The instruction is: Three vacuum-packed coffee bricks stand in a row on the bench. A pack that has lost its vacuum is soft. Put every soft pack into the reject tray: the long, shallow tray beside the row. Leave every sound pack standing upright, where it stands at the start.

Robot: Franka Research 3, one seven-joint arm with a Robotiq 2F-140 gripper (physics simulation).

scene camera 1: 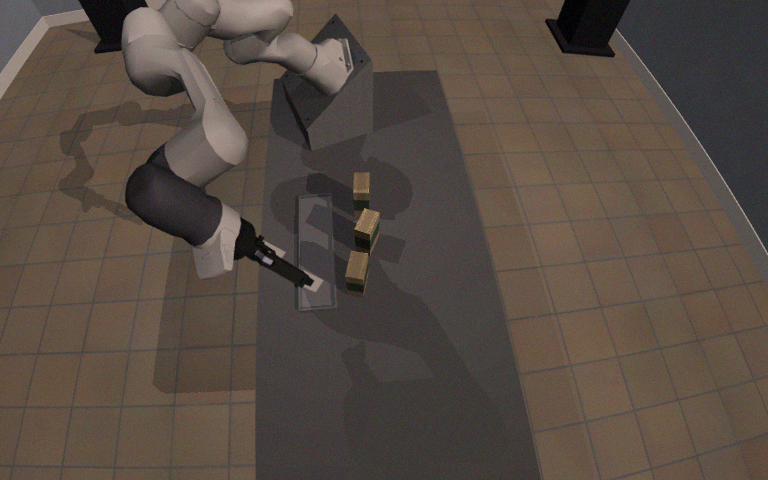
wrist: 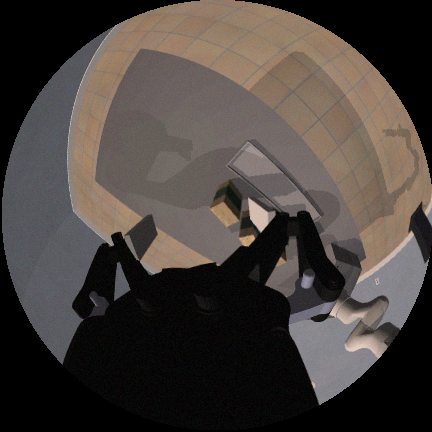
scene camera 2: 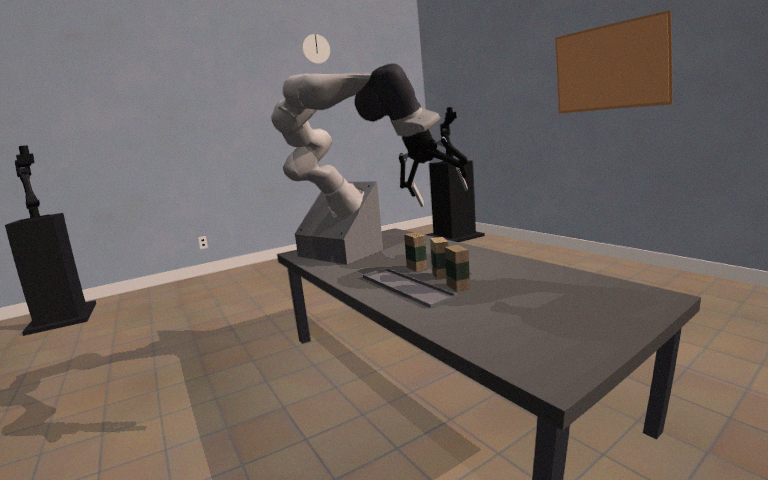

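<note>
Three coffee packs, tan with a dark green band, stand upright in a row: the one nearest the robot base [scene camera 1: 361, 183] [scene camera 2: 415, 253], the middle one [scene camera 1: 367, 224] [scene camera 2: 438, 258] [wrist: 246, 236], turned slightly, and the one farthest from the base [scene camera 1: 356, 268] [scene camera 2: 457, 268] [wrist: 226, 206]. No softness can be told by look. The long, shallow reject tray [scene camera 1: 308, 249] [scene camera 2: 407, 287] [wrist: 255, 155] lies beside the row and holds no pack. My gripper [scene camera 1: 295, 266] [scene camera 2: 441, 189] [wrist: 199, 216] is open and empty, above pack height. One finger partly hides the packs in the wrist view.
The grey bench [scene camera 1: 396, 333] [scene camera 2: 566, 345] [wrist: 200, 105] carries the wedge-shaped robot base [scene camera 1: 342, 113] [scene camera 2: 362, 232] at one end. Black pedestals [scene camera 1: 589, 25] [scene camera 2: 42, 266] stand on the tiled floor, away from the bench. The arm's shadow falls across the packs, tray and bench.
</note>
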